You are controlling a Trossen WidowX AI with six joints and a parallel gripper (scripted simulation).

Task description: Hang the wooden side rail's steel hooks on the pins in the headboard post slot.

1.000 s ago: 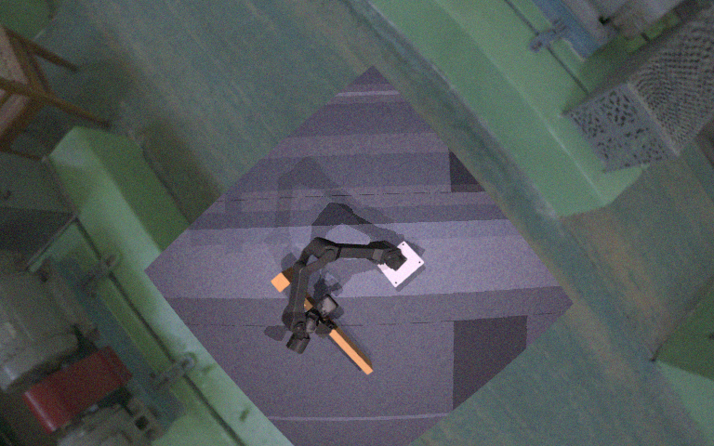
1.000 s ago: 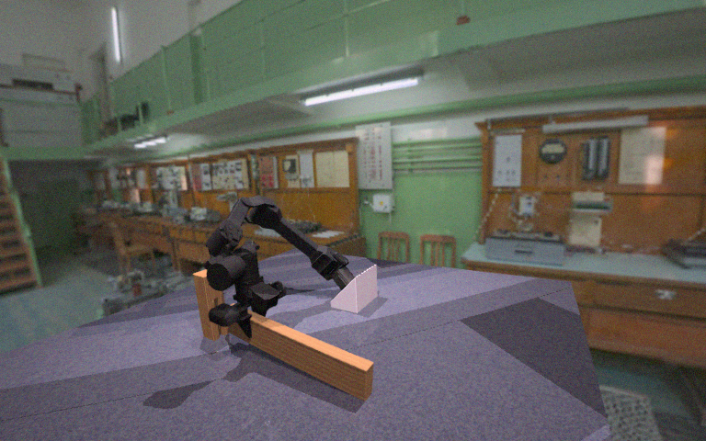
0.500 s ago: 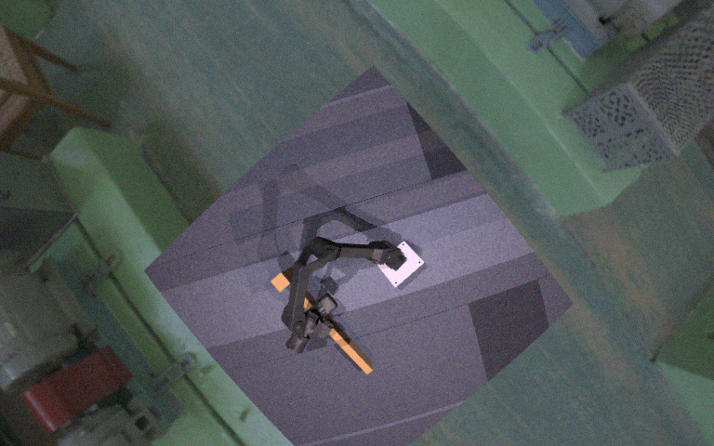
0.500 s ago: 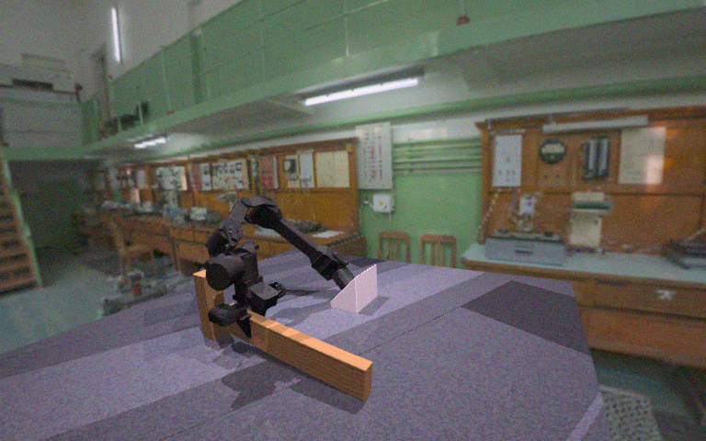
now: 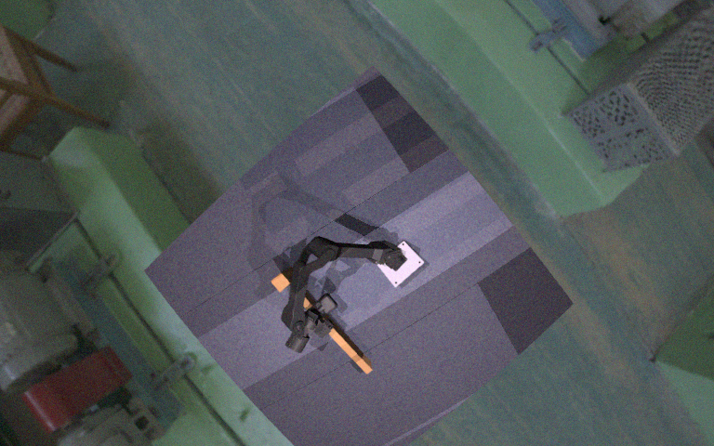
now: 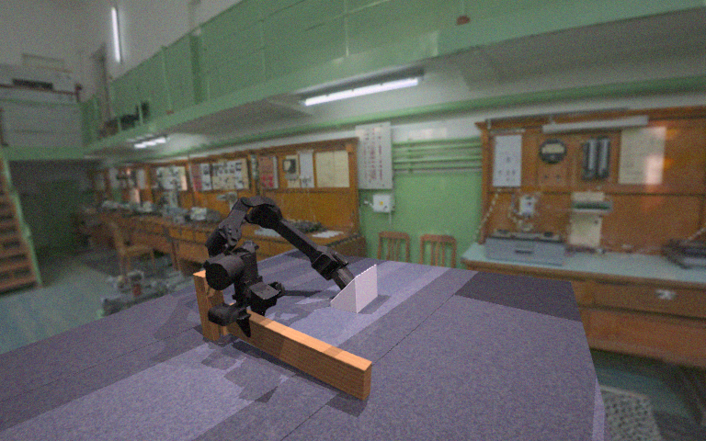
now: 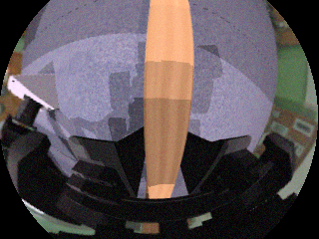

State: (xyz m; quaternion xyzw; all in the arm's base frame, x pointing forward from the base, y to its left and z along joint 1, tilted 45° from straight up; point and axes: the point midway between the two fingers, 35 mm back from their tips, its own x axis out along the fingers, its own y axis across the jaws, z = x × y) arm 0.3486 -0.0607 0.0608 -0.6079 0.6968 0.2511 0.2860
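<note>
My gripper tip is 1 cm past the wooden headboard post, 16 cm to the left of it and 4 cm below it.
</note>
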